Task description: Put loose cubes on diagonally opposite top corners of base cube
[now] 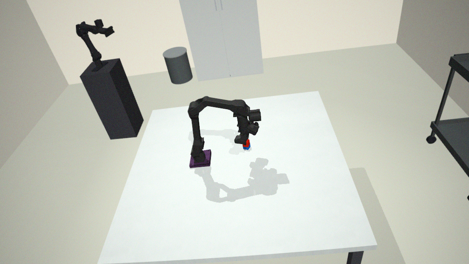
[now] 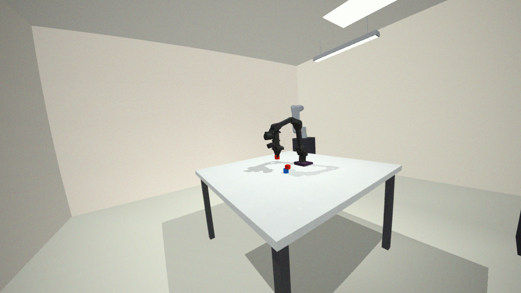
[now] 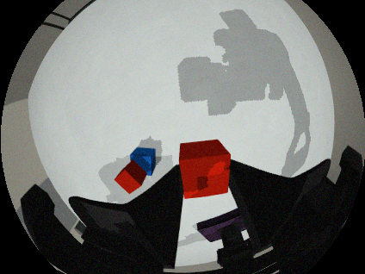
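Right now the red cube is 2 cm behind my gripper tip, 11 cm to the left of it and 7 cm below it. Round my gripper tip: blue cube 1 cm behind, 9 cm to the left, 10 cm below.
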